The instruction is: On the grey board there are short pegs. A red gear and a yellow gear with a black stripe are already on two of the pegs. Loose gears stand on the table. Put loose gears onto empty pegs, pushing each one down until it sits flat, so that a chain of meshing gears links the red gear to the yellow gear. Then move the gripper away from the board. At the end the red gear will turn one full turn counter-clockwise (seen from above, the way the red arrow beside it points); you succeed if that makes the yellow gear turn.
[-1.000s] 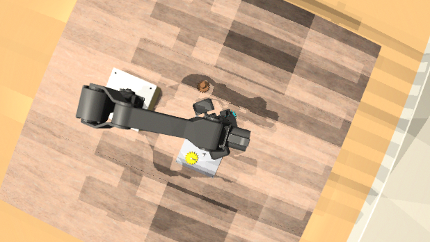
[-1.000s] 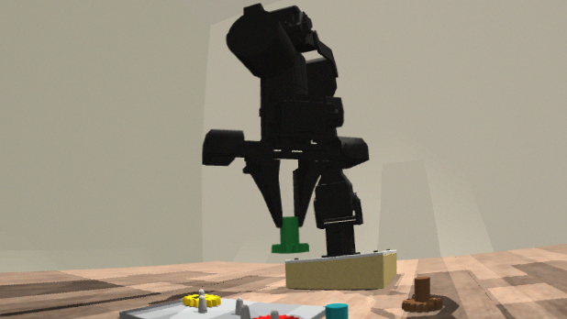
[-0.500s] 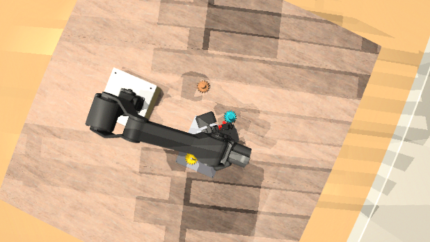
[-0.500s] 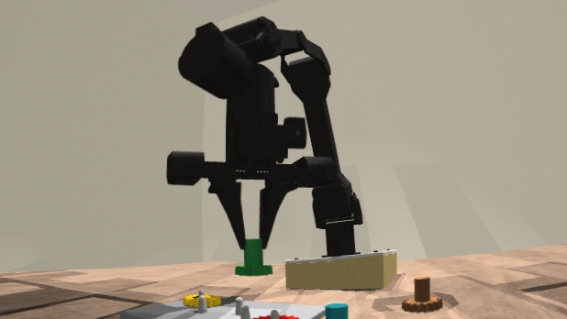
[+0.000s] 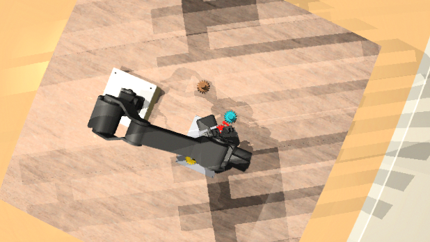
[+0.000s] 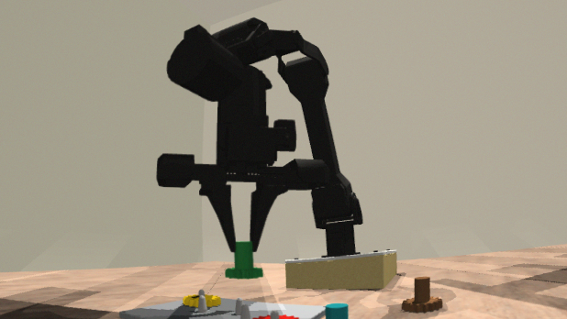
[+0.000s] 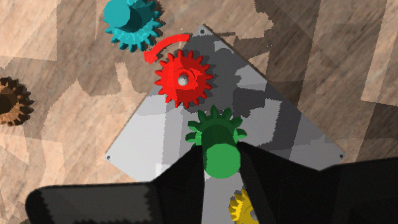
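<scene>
Now: gripper tip 7 cm above the red gear, 4 cm to the right of it and 1 cm short of it. The rest, counted from my gripper tip: green gear (1 cm below); grey board (8 cm below, 5 cm to the right, 3 cm behind); red arrow (8 cm below, 7 cm to the left, 2 cm ahead).
</scene>
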